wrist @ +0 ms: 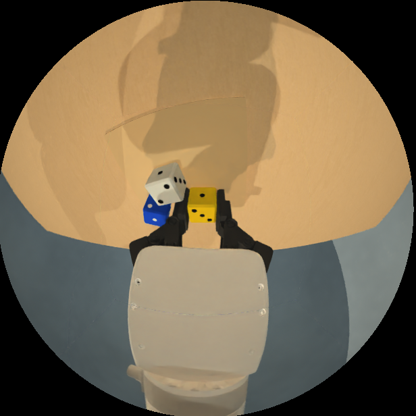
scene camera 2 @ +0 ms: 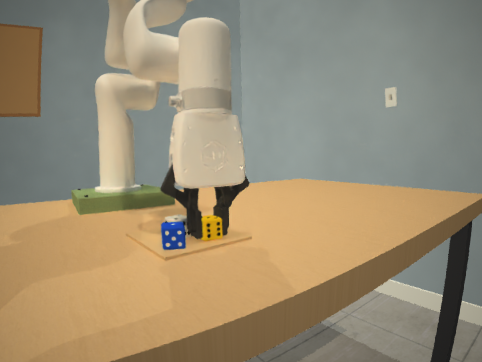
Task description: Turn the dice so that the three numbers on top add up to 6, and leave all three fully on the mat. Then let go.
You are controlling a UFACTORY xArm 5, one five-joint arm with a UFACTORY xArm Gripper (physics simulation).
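Frame: origin at the arm's base, x ahead, y left, z up, level; millimetres.
Seen in the pictures: gripper, fingertip midpoint: (scene camera 2: 208, 235); arm's base, origin of the base link: (scene camera 2: 118, 190).
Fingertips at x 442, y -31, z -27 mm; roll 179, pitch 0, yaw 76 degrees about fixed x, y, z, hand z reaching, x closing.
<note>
Offsets run from my fingertips to a thing's middle. "spot": to the spot under its first point. Level surfaces: height alone.
The yellow die @[1 mm ahead, 0 mm left, 11 mm up] (scene camera 2: 212, 228) (wrist: 202, 206) is upright between the fingers of my gripper (scene camera 2: 209, 235) (wrist: 202, 196), which is shut on it. Its top shows three pips in the wrist view; six face scene camera 2. It is low over or on the mat @[spot: 42 mm back, 73 mm right, 4 mm down] (scene camera 2: 150, 241) (wrist: 220, 120); contact beneath is unclear. The blue die @[0 mm ahead, 59 mm right, 11 mm up] (scene camera 2: 173, 236) (wrist: 156, 216) sits on the mat at the left, apparently one on top, with five facing scene camera 2. The white die @[36 mm back, 29 mm right, 11 mm up] (scene camera 2: 176, 219) (wrist: 165, 184) sits behind it, apparently two on top, close to the left finger and partly hidden in scene camera 2.
The mat lies on the wooden table @[8 mm down] (scene camera 2: 310, 225) (wrist: 320, 130). The green base block (scene camera 2: 120, 201) carries the arm at the back left. The table's front edge runs across the lower right in scene camera 2. The blue and white dice stand close beside the gripper's left finger.
</note>
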